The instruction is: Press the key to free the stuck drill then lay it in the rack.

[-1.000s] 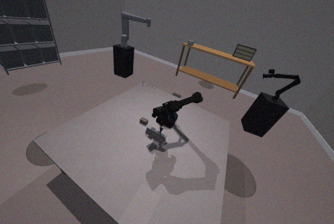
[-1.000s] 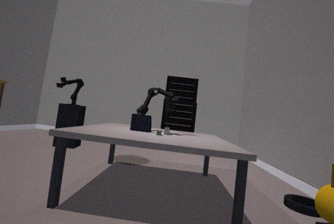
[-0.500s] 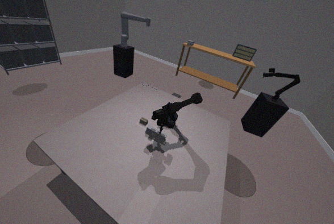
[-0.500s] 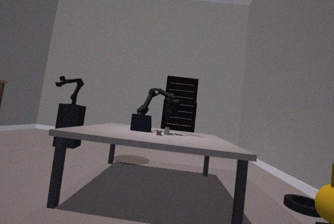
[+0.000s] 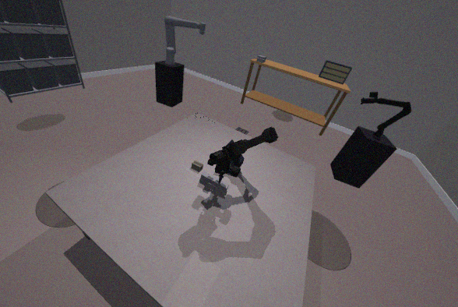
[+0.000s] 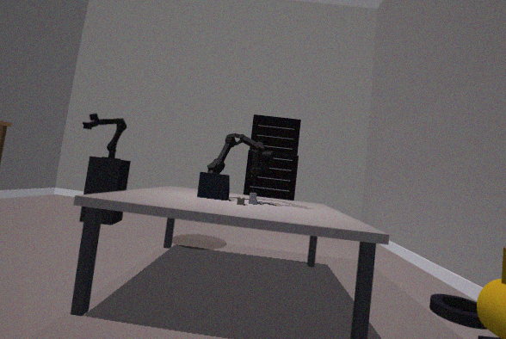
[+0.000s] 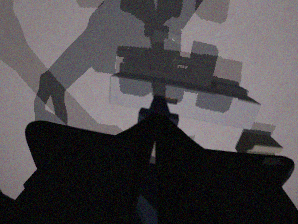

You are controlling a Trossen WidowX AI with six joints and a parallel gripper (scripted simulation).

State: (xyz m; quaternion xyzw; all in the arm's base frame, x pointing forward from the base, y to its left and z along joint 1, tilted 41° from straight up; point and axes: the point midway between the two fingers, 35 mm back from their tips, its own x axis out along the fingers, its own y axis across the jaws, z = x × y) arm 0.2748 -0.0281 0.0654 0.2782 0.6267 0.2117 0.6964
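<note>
My gripper tip is now 3 cm above the dark drill. Also, from my gripper tip: grey fixture (1 cm behind, 4 cm to the right, 8 cm below).
</note>
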